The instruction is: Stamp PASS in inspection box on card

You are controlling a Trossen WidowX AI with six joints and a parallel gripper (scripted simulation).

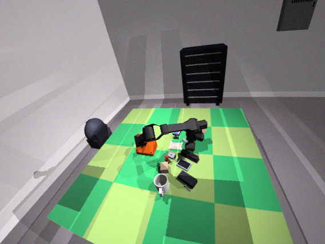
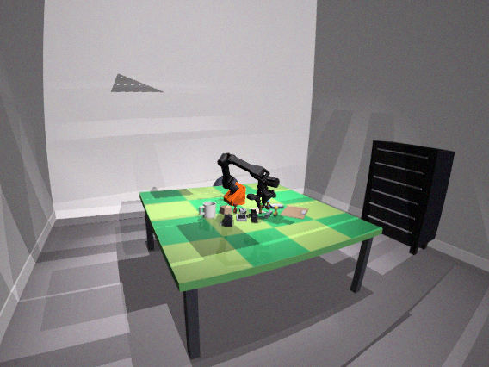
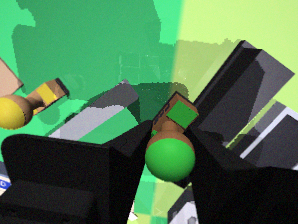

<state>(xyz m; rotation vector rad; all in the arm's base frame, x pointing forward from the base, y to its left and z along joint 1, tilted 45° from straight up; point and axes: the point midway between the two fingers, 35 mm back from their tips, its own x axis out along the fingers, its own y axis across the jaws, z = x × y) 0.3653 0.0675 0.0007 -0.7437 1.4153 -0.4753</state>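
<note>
Right now my gripper tip is 120 mm to the left of the dark-rimmed ink pad, 60 mm above it and 30 mm past it. Also, from my gripper tip: green-knobbed pass stamp (10 mm below); grey bar (80 mm to the left, 60 mm below, 50 mm behind); yellow-knobbed stamp (120 mm to the left, 40 mm below, 30 mm behind).
</note>
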